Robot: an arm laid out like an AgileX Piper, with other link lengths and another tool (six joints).
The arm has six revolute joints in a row. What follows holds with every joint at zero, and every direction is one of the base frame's.
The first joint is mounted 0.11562 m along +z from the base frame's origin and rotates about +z.
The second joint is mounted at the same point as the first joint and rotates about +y.
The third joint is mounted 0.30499 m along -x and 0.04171 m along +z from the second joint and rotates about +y.
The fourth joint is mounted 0.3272 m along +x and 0.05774 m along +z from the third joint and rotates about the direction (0.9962, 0, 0.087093).
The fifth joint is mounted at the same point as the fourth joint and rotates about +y.
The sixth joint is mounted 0.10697 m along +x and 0.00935 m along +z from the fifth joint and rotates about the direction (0.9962, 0, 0.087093).
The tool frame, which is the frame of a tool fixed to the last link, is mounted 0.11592 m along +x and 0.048 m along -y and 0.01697 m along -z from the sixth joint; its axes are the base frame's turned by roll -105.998, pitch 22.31 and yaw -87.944 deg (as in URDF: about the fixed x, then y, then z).
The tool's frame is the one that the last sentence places.
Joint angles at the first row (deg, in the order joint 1, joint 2, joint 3, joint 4, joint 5, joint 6):
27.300 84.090 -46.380 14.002 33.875 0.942
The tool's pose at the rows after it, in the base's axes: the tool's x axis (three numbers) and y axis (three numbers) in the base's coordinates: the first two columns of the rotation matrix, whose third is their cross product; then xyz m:
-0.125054 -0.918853 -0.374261 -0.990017 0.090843 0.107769 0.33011 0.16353 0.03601
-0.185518 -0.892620 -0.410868 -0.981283 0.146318 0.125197 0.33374 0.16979 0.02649
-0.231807 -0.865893 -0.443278 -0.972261 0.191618 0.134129 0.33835 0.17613 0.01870
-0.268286 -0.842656 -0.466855 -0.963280 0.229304 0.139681 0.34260 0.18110 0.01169
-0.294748 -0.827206 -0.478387 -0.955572 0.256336 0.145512 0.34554 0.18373 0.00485
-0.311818 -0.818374 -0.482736 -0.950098 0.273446 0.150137 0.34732 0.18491 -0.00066
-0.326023 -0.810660 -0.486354 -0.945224 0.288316 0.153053 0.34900 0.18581 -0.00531
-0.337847 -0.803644 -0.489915 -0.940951 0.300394 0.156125 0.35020 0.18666 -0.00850
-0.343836 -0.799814 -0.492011 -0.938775 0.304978 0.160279 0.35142 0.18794 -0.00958
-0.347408 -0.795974 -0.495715 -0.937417 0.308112 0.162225 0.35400 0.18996 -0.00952
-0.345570 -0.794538 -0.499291 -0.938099 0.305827 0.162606 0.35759 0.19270 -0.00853
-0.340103 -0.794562 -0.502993 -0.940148 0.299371 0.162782 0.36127 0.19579 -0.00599
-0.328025 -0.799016 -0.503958 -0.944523 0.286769 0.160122 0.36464 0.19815 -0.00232
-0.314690 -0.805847 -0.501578 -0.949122 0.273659 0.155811 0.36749 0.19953 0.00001
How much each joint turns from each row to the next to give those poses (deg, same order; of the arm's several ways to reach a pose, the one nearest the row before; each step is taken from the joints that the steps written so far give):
-0.387 2.315 -0.035 3.131 -2.554 1.385
-0.376 1.827 0.000 3.383 -2.504 0.558
-0.154 1.603 -0.001 3.266 -2.618 0.014
-0.005 1.431 0.010 2.632 -2.379 0.005
0.000 1.300 -0.007 1.747 -1.736 -0.001
0.000 1.003 -0.019 1.029 -1.128 -0.002
0.008 0.852 -0.018 0.870 -1.013 -0.005
0.001 0.606 -0.035 0.756 -0.713 0.001
-0.016 0.432 -0.312 0.443 -0.063 -0.031
-0.007 0.462 -0.564 0.375 0.010 -0.027
0.006 0.525 -0.843 0.296 0.244 -0.238
0.002 0.375 -0.987 0.142 0.581 -0.261
-0.009 0.169 -0.979 -0.317 0.842 -0.273
0.016 0.231 -0.801 -0.553 0.650 -0.233

